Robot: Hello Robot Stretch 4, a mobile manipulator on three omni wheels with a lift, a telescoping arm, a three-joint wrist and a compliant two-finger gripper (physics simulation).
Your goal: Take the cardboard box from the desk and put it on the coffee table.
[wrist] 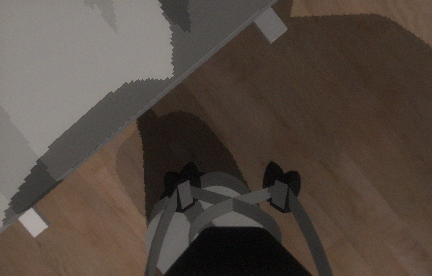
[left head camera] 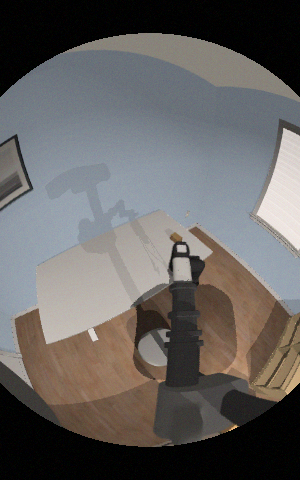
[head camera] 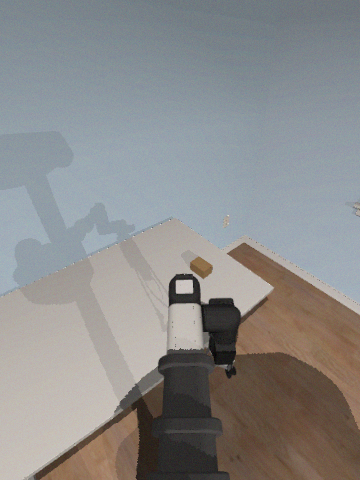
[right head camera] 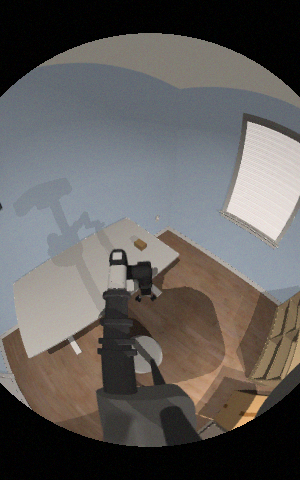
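Where they show: gripper, between the fingertips: (wrist: 231, 177) (head camera: 215, 374) (right head camera: 145, 299); robot's base, origin of its link: (left head camera: 158, 345) (right head camera: 141, 353).
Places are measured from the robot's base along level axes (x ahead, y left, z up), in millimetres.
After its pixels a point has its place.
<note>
The cardboard box (head camera: 201, 267) {z 743, x 863, y -81 mm} (left head camera: 176, 237) {z 743, x 869, y -84 mm} (right head camera: 140, 244) {z 743, x 860, y -86 mm} is small and brown. It lies on the white desk (head camera: 40, 390) {z 693, x 337, y 497 mm} (left head camera: 65, 300) {z 693, x 228, y 718 mm} (right head camera: 45, 310) {z 693, x 270, y 672 mm} (wrist: 75, 60) {z 693, x 499, y 109 mm}, near its far right corner. My gripper (right head camera: 146, 298) {z 785, x 365, y -88 mm} (wrist: 231, 177) {z 785, x 365, y -88 mm} is open and empty, its fingertips wide apart and pointing down. In the wrist view it is over the floor beside the desk's front edge, with the robot's round base below. The box does not show in the wrist view. In the head view the arm hides part of the desk, and the fingers are mostly hidden. I cannot make out the coffee table.
The wrist and arm (head camera: 187, 390) {z 1204, x 196, y -2 mm} (left head camera: 185, 330) {z 1218, x 113, y 2 mm} (right head camera: 117, 330) {z 1207, x 134, y -9 mm} extend to the desk's front edge. Blue walls meet behind the desk. A tan shelf-like unit (left head camera: 286, 350) {z 181, x -478, y -1694 mm} (right head camera: 274, 345) {z 52, x -551, y -1712 mm} stands at the right. A large orange-brown box (right head camera: 235, 407) is at the lower right.
</note>
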